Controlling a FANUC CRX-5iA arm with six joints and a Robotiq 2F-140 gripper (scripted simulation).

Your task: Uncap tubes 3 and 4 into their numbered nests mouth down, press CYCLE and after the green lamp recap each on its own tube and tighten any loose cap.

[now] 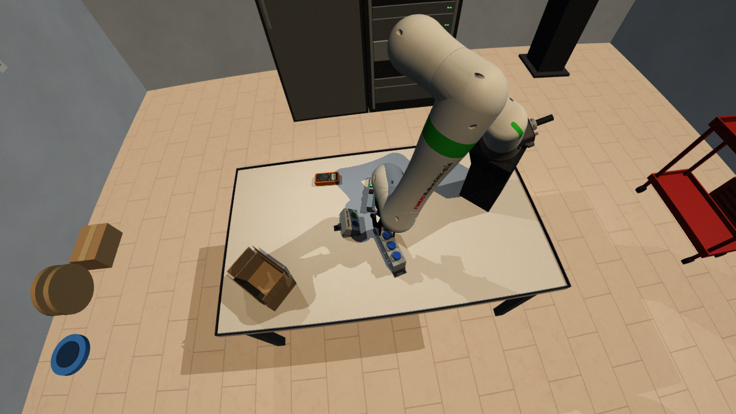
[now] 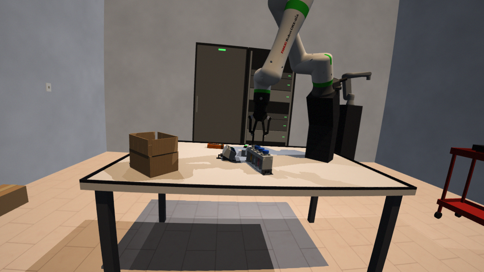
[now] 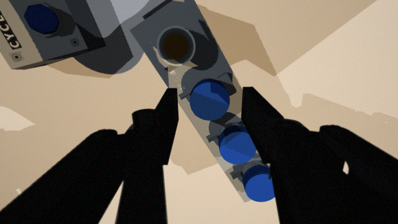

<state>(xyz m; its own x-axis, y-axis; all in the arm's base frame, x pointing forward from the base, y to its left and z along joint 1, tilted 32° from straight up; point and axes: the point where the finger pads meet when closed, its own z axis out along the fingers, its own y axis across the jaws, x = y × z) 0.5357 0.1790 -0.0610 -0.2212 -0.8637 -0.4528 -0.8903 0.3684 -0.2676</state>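
The blue cap is 40 mm below my hand. The rest, counted from my hand: blue cycle key (140 mm ahead, 100 mm to the right, 90 mm below); then key housing (160 mm ahead, 130 mm to the right, 110 mm below); then green ready key (150 mm to the right, 140 mm ahead, 90 mm below).
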